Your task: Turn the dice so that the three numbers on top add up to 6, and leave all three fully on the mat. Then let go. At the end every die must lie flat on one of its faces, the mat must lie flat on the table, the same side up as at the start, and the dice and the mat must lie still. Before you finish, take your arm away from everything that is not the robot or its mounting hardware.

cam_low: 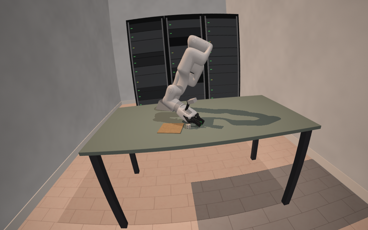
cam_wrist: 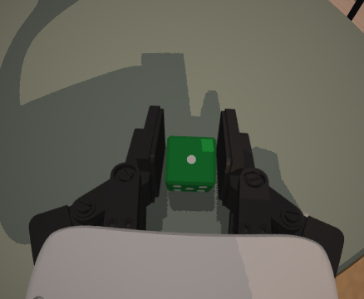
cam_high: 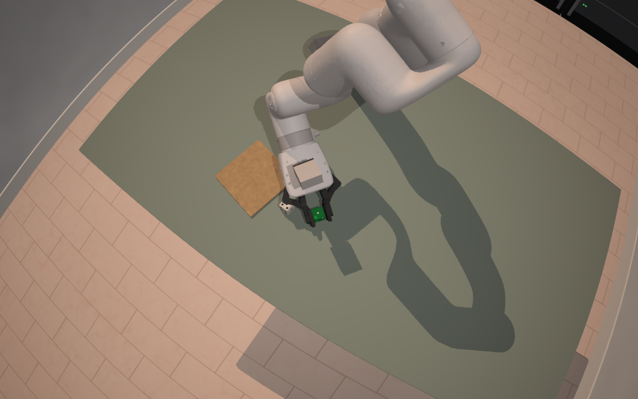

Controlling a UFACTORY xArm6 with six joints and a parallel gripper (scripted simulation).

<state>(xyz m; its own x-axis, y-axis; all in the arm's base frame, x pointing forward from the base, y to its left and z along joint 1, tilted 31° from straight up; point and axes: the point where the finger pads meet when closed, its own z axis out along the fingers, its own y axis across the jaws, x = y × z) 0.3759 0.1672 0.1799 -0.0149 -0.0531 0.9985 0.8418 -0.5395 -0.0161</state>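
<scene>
Right now the green die is 10 mm below my hand. Also, from my hand: white die: 30 mm ahead, 70 mm to the right, 10 mm below; black die: 50 mm behind, 70 mm to the right, 10 mm below; brown mat: 20 mm ahead, 180 mm to the right, 20 mm below.
</scene>
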